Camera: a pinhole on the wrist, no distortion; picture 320 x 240 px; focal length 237.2 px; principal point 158.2 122.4 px. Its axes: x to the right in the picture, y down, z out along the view. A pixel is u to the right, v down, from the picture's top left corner.
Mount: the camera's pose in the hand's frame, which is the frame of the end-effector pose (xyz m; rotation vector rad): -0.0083 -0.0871 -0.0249 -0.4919 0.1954 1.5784
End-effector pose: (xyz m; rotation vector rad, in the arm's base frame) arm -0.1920 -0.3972 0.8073 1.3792 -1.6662 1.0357
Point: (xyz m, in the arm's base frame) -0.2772 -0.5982 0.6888
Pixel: 190.1 79.9
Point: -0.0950 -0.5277 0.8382
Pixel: outside the picture
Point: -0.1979 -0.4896 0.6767
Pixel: 184.3 162.7
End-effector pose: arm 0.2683 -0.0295 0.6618 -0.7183 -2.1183 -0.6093
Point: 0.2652 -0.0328 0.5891
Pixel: 245.2 200.9
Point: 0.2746 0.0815 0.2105
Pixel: outside the picture
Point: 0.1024 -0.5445 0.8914
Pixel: behind the camera
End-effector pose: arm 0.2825 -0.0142 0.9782 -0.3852 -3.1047 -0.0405
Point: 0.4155 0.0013 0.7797
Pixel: 178.3 182.2
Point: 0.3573 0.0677 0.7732
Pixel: 211.4 116.3
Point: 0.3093 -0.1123 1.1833
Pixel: behind the camera
